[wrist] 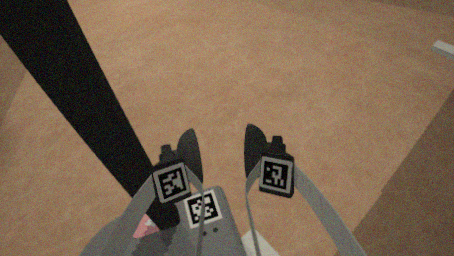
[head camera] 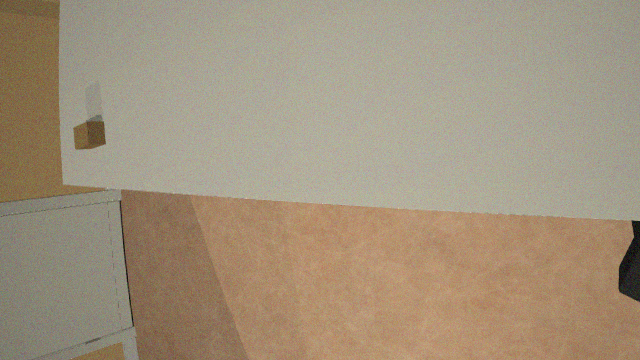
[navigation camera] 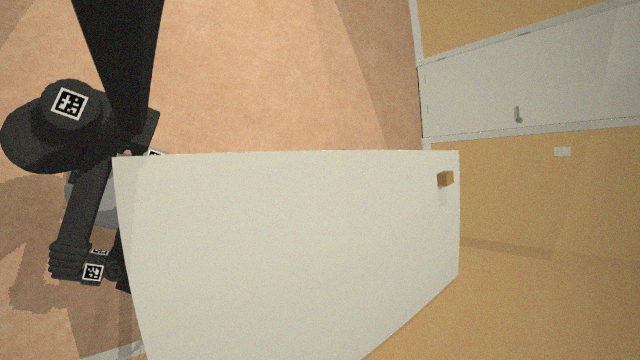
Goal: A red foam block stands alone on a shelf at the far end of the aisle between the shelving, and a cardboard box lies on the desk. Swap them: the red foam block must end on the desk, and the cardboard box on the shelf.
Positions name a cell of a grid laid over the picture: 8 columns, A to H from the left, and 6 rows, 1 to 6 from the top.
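Labels:
A white desk (head camera: G2) is 580 mm from the lens. A cardboard box (head camera: B3) is 1220 mm from the lens. The marked spots on the cardboard box and a white door (head camera: A5) are 1520 mm apart. The white door is 2640 mm from the lens.

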